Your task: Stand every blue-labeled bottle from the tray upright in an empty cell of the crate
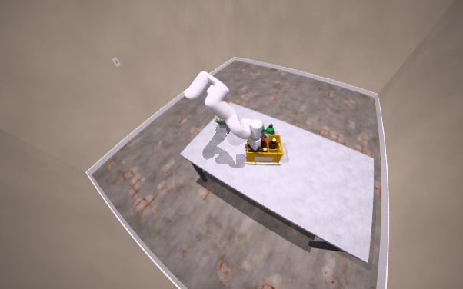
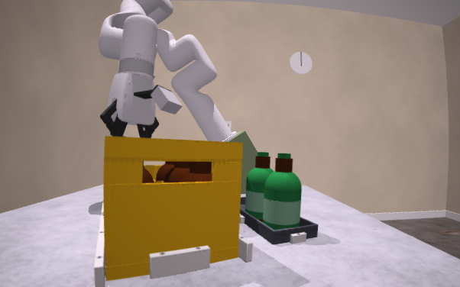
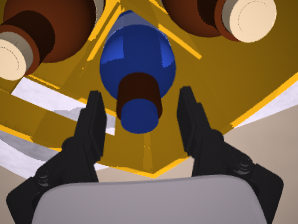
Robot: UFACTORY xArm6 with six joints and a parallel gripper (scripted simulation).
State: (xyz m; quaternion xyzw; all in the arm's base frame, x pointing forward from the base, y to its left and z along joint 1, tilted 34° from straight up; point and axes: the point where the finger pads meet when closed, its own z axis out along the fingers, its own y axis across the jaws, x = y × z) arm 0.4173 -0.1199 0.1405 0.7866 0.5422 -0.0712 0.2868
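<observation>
My gripper is now 70 mm above the blue-labeled bottle. From my hand the other things lie so: dark tray 290 mm to the left, 150 mm below, 70 mm behind; yellow crate 80 mm to the left, 80 mm below, 50 mm ahead.
</observation>
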